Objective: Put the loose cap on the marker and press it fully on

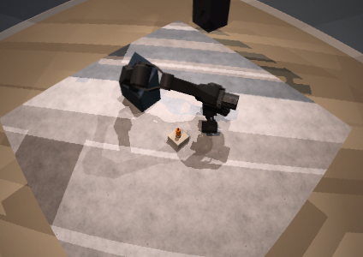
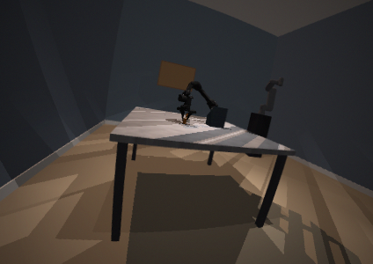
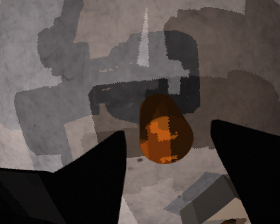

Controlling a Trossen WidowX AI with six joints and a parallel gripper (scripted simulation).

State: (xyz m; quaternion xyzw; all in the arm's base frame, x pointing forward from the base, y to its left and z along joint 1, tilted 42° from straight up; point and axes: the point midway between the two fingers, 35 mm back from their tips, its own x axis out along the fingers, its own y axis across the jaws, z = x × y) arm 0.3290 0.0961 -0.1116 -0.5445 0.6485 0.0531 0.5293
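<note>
My gripper tip is 2 cm above the orange cap.
</note>
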